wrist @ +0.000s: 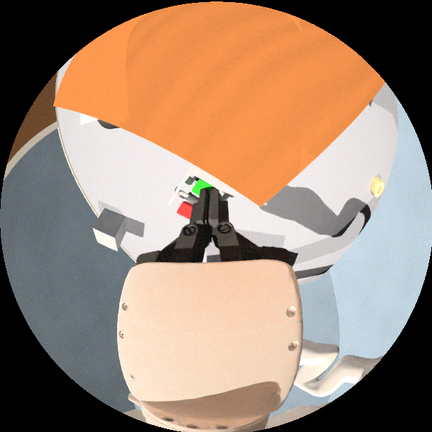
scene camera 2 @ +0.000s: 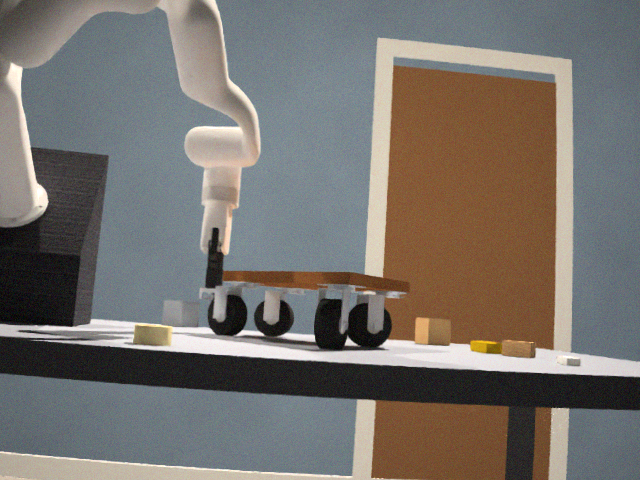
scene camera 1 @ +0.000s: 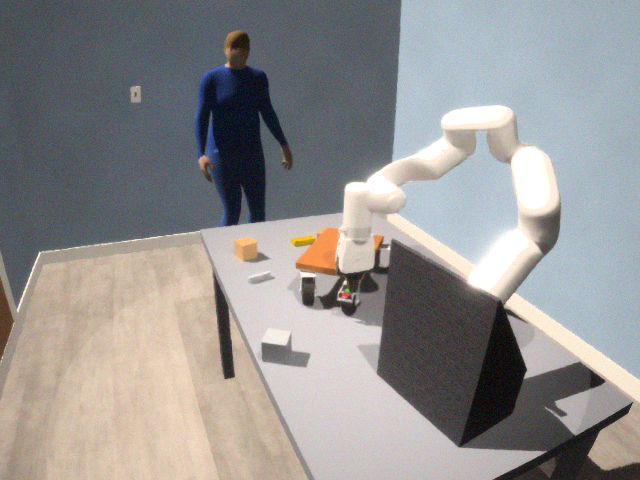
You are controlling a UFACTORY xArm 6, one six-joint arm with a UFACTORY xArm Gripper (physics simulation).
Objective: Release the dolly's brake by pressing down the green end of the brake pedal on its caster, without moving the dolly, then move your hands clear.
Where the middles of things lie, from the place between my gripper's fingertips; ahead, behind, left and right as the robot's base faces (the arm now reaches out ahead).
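Labels:
My hand is 3 cm above the dolly [scene camera 2: 368,324], 9 cm to the left of it and 17 cm short of it. Counting from my hand, the orange cube [scene camera 2: 428,331] is 6 cm below, 50 cm ahead and 16 cm to the left. The grey cube [scene camera 1: 277,344] is 6 cm below my hand too, 26 cm to the left of it and 10 cm behind it, and the pale yellow piece [scene camera 2: 156,335] is 8 cm below my hand, 40 cm to the right of it and 4 cm behind it.

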